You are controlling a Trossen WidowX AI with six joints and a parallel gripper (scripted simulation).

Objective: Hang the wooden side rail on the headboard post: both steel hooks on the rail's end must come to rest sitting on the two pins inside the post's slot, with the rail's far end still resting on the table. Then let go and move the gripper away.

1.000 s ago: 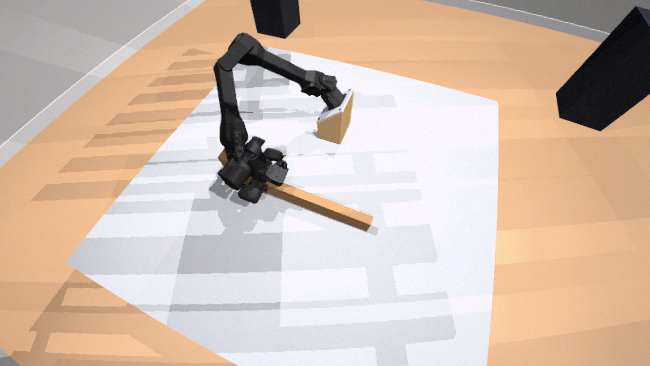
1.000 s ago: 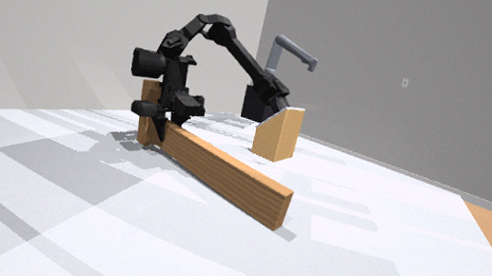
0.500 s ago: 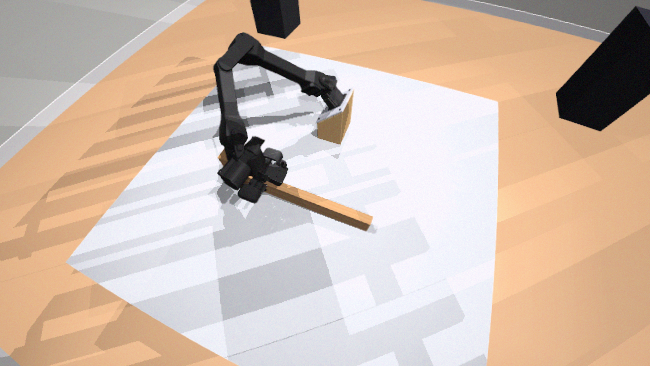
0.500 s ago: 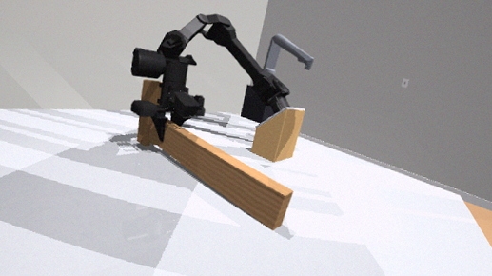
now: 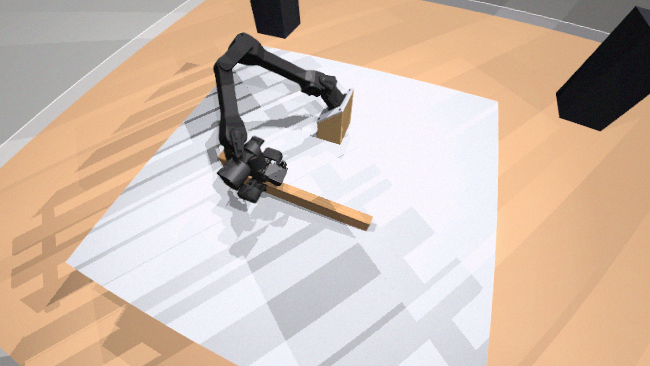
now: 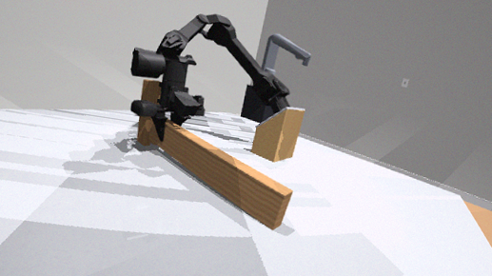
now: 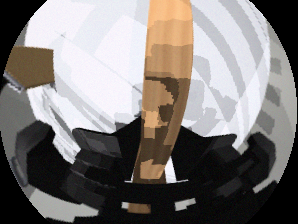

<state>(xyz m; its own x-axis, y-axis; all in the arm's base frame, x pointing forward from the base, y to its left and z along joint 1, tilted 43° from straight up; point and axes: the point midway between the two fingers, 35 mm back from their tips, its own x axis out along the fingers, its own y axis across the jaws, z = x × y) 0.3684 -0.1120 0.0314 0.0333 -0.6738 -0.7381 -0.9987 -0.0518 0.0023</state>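
The upright headboard post lies 10 cm to the right of my gripper tip and 4 cm above it.
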